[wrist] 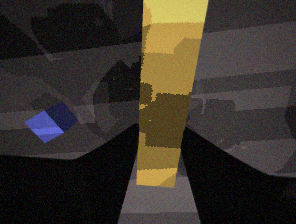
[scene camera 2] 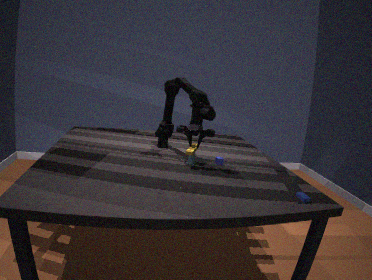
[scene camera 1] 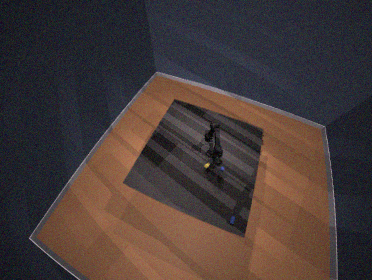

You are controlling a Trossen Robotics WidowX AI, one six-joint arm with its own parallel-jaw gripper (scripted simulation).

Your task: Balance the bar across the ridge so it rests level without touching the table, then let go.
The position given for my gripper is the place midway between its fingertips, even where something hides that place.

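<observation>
Yellow bar carried by my gripper [wrist: 160, 130]; a blue cube [wrist: 56, 120] is visible too.
</observation>
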